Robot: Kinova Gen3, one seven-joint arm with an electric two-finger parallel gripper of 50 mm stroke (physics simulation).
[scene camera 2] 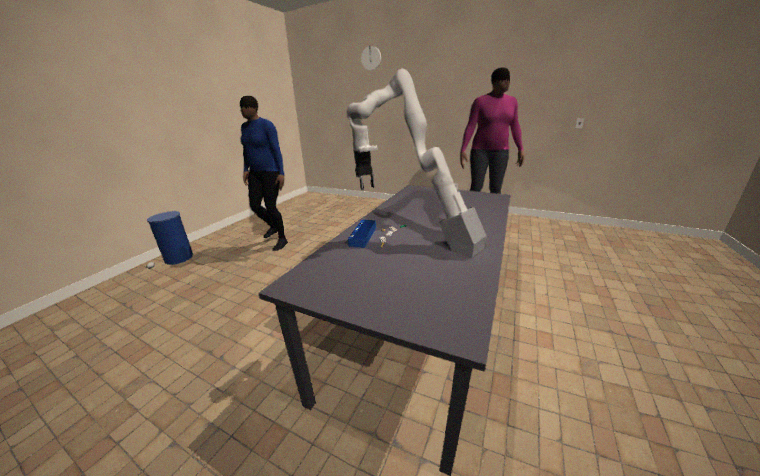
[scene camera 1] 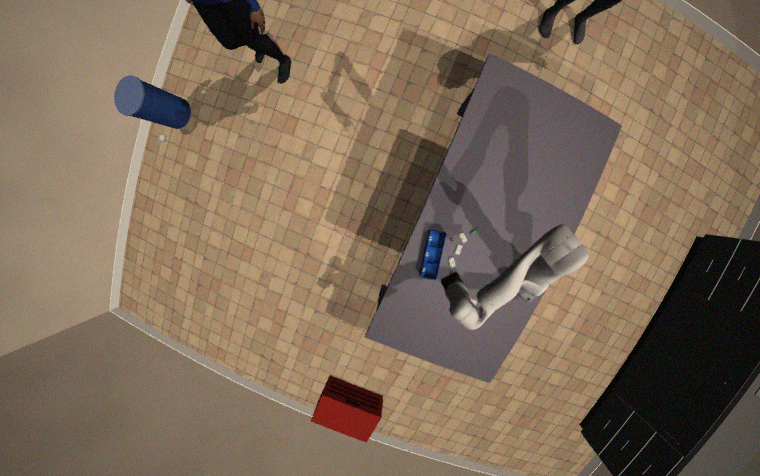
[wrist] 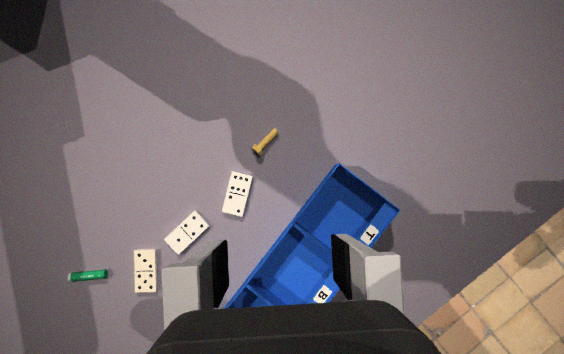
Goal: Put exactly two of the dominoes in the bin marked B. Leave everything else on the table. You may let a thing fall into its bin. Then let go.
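Frame: origin at the arm's base, x left, y back, z up, level; millimetres.
Seen in the pictures: gripper, fingertip midpoint: (scene camera 2: 367,188) (wrist: 280,260); arm's base, link origin: (scene camera 2: 456,214).
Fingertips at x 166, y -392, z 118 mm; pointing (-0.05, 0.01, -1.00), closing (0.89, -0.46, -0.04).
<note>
Offsets run from my fingertips to a thing's top centre. "spot": to the spot under its first point.
Three white dominoes lie flat and apart on the table: one {dz -273, dx -38, dy +53 mm} (wrist: 237,194) (scene camera 1: 452,261) near the tray, one {dz -273, dx -114, dy +43 mm} (wrist: 186,232) (scene camera 1: 458,249) in the middle, and one {dz -273, dx -180, dy +29 mm} (wrist: 145,271) (scene camera 1: 463,237) farthest left in the wrist view. The blue tray {dz -234, dx -20, dy -62 mm} (wrist: 270,255) (scene camera 1: 432,253) (scene camera 2: 361,233) has three bins in a row. The bin marked B {spot: dz -273, dx -21, dy -67 mm} (wrist: 299,274) is the middle one; no domino shows in its visible part. My gripper (wrist: 280,260) (scene camera 2: 366,186) is open and empty, pointing down high above the table. Its body hides the lower end of the tray in the wrist view.
A yellow bolt {dz -267, dx +25, dy +90 mm} (wrist: 265,142) (scene camera 2: 382,244) lies near the end bin marked T {spot: dz -273, dx +60, dy -37 mm} (wrist: 345,217). A green object {dz -270, dx -243, dy +59 mm} (wrist: 88,275) (scene camera 1: 474,230) (scene camera 2: 403,225) lies beyond the farthest domino. A small yellowish thing {dz -272, dx -139, dy -10 mm} (scene camera 1: 452,239) (scene camera 2: 383,229) lies between dominoes and tray. The table edge runs behind the tray.
</note>
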